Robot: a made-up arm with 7 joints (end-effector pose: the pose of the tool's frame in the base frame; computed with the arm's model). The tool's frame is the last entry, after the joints. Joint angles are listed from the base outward.
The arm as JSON. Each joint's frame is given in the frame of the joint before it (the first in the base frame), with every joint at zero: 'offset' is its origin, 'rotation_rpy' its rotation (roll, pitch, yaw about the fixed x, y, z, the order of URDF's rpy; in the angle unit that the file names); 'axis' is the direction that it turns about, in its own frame. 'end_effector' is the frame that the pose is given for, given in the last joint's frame.
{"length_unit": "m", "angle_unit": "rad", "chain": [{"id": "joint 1", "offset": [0.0, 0.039, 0.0], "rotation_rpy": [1.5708, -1.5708, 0.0], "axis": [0.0, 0.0, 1.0]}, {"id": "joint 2", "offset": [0.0, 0.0, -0.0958], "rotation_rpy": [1.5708, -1.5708, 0.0], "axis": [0.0, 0.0, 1.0]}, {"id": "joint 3", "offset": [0.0, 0.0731, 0.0], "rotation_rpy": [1.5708, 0.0, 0.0], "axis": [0.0, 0.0, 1.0]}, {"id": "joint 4", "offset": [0.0, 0.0, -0.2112], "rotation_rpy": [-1.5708, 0.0, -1.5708], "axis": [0.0, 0.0, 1.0]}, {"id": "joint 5", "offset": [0.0, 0.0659, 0.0], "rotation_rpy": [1.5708, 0.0, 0.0], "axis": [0.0, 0.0, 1.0]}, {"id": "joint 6", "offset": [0.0, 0.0, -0.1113], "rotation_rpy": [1.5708, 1.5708, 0.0], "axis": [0.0, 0.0, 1.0]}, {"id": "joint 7", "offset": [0.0, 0.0, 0.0], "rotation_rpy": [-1.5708, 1.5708, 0.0], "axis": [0.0, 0.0, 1.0]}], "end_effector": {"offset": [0.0, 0.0, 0.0], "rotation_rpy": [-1.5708, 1.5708, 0.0]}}
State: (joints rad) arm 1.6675 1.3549 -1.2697 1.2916 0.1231 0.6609 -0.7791
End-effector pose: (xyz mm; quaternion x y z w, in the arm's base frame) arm 224.3 425.4 72.5 0.8147 -0.4651 0.0418 0.3437
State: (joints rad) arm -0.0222 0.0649 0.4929 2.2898 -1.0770 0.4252 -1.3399
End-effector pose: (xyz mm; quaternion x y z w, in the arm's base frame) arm 113.8 208.6 -165.7 -0.8408 0.4276 -0.3315 0.0190
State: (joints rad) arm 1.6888 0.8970 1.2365 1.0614 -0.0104 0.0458 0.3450
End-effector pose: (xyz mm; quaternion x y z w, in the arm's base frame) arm 110.3 515.7 64.2 -0.1768 0.8637 -0.4690 0.0534
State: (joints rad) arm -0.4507 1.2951 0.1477 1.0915 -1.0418 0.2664 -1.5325
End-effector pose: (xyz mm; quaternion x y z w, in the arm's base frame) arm 106.3 493.3 -137.4 -0.7777 0.3969 0.4727 0.1191
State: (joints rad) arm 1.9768 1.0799 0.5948 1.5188 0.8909 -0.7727 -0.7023
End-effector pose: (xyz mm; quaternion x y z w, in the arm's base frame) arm -11.1 440.4 154.8 0.1404 0.5665 -0.3826 0.7162
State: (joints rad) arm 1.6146 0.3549 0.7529 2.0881 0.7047 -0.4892 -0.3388
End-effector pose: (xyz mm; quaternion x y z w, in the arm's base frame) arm 142.8 301.9 118.8 0.1234 0.7245 -0.3227 0.5965
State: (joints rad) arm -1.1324 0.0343 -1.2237 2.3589 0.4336 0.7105 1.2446
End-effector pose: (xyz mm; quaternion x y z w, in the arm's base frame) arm -129.2 22.8 -107.5 -0.9803 -0.0629 -0.0607 0.1773
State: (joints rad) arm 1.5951 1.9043 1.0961 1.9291 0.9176 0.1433 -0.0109
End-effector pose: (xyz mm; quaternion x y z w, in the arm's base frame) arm -214.0 296.4 70.7 -0.4809 0.7262 0.0242 0.4907
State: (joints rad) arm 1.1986 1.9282 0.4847 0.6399 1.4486 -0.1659 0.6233
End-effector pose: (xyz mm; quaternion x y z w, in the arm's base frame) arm -148.0 517.0 158.3 -0.2493 0.9601 -0.0751 0.1017
